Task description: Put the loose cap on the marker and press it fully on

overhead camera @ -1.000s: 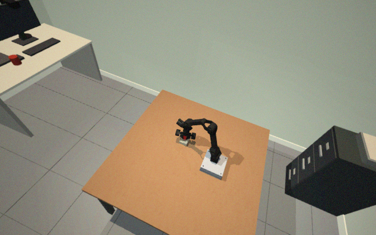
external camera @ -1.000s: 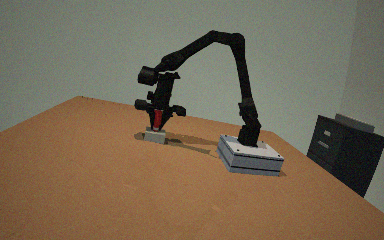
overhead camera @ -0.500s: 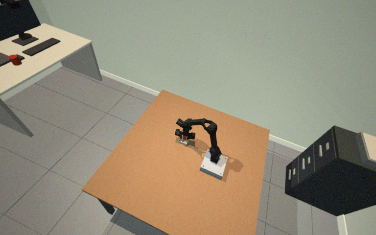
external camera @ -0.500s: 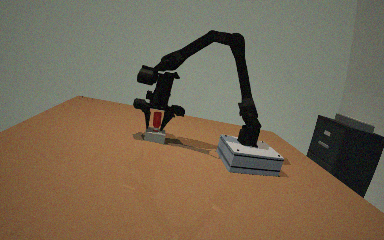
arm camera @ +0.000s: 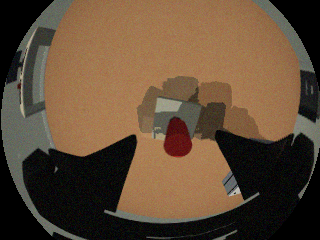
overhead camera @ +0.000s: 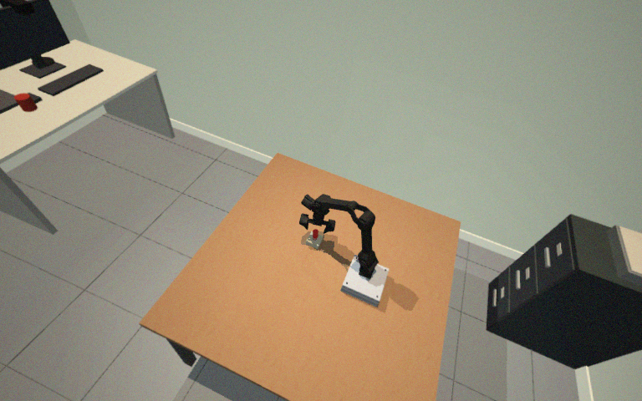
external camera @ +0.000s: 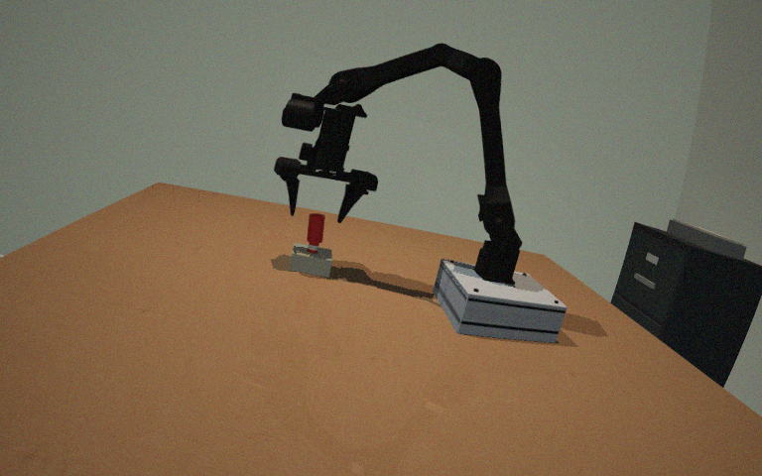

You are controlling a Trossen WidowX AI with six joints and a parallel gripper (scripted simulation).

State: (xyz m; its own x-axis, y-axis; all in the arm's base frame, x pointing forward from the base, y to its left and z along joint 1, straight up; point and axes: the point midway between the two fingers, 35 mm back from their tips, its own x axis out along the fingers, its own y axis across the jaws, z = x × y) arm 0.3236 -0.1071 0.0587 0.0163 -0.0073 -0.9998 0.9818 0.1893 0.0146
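The red cap is 2 cm below my gripper tip and 1 cm to the left of it. From my gripper tip the other things lie so: holder block 8 cm below, 1 cm to the left.
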